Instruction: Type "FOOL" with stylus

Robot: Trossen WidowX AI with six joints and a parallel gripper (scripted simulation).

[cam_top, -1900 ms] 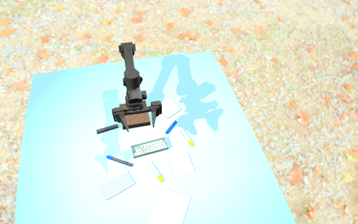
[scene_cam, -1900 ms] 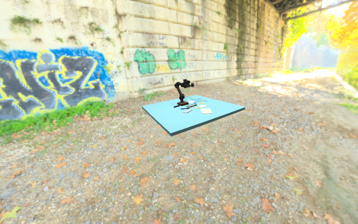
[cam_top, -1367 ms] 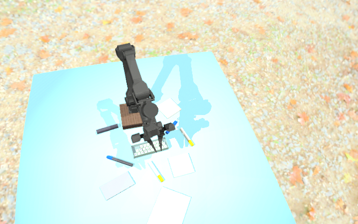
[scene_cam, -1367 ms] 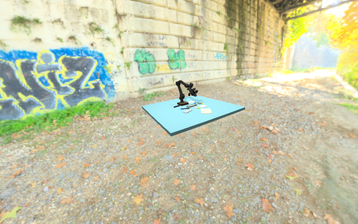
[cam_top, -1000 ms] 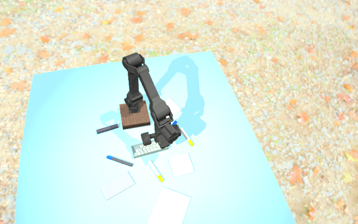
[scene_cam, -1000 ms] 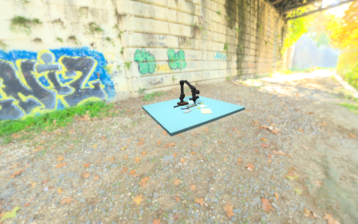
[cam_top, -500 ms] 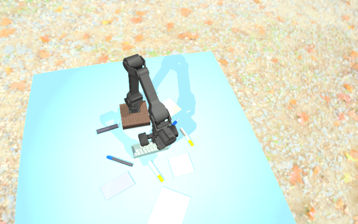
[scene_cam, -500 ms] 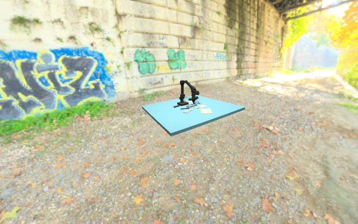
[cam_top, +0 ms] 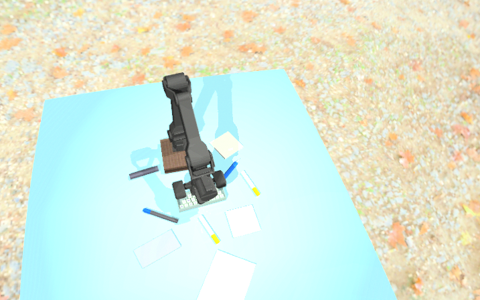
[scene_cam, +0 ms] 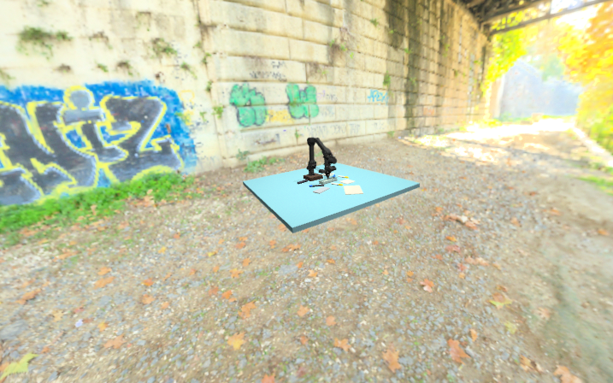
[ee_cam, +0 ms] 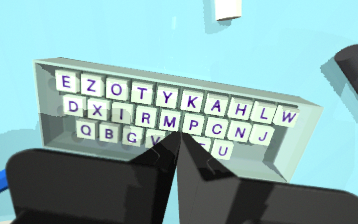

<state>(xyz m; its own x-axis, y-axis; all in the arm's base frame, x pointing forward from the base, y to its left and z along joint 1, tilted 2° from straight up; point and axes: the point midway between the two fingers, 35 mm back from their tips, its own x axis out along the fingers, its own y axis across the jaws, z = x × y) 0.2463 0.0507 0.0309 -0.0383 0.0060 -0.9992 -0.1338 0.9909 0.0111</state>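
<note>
Right now the blue stylus is 13 cm behind my gripper tip, 16 cm to the left of it and 3 cm below it. Also, from my gripper tip: grey stylus tip (15 cm behind, 19 cm to the left, 3 cm below).
</note>
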